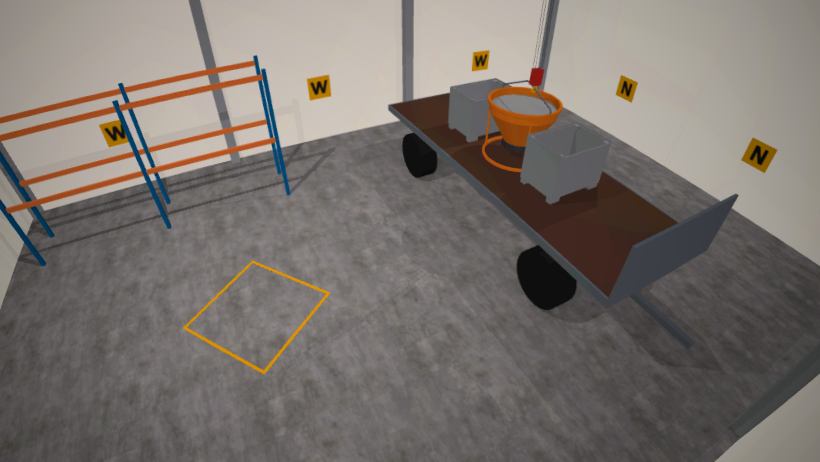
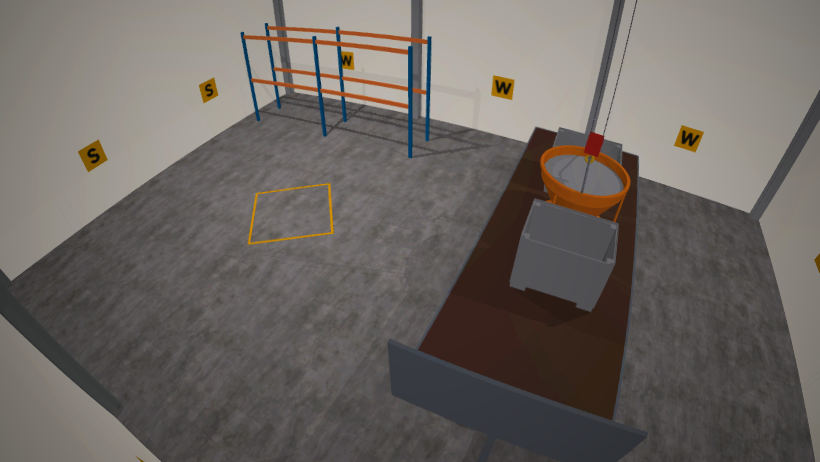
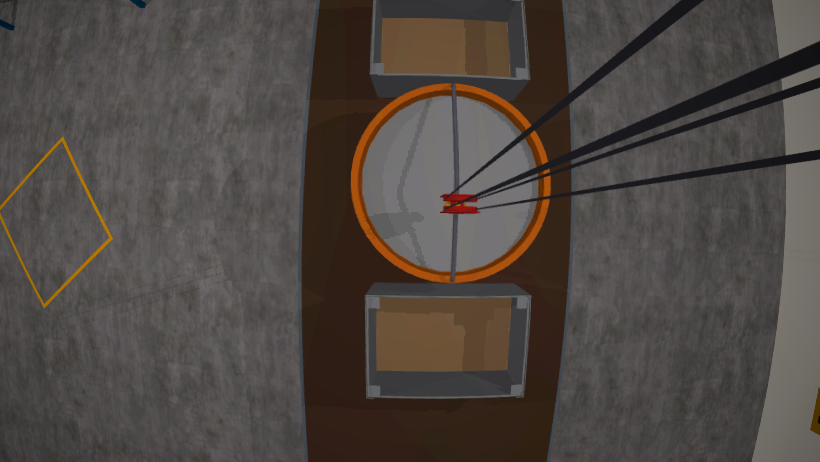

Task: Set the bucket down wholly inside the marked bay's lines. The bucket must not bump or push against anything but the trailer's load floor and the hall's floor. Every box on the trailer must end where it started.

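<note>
The orange bucket (image 1: 519, 129) (image 2: 579, 198) (image 3: 355, 183) stands upright on the trailer's load floor (image 1: 602, 252) (image 2: 516, 344) (image 3: 332, 344). My hook (image 1: 534, 88) (image 2: 589, 158) (image 3: 456, 204), under the red block, is on the top of its raised bail. One grey box (image 1: 553, 163) (image 2: 562, 269) (image 3: 447, 289) stands close on the headboard side. Another grey box (image 1: 479, 109) (image 2: 573, 140) (image 3: 395, 86) stands close on the far side. The boxes partly hide the bucket's foot ring. The marked bay's yellow line (image 1: 219, 294) (image 2: 290, 238) (image 3: 87, 188) lies on the floor beside the trailer.
A blue and orange rack (image 1: 281, 160) (image 2: 410, 132) stands by the W wall, beyond the bay. The trailer has a grey headboard (image 1: 677, 252) (image 2: 504, 396) at one end, black wheels, and a drawbar (image 1: 662, 319) low on the floor.
</note>
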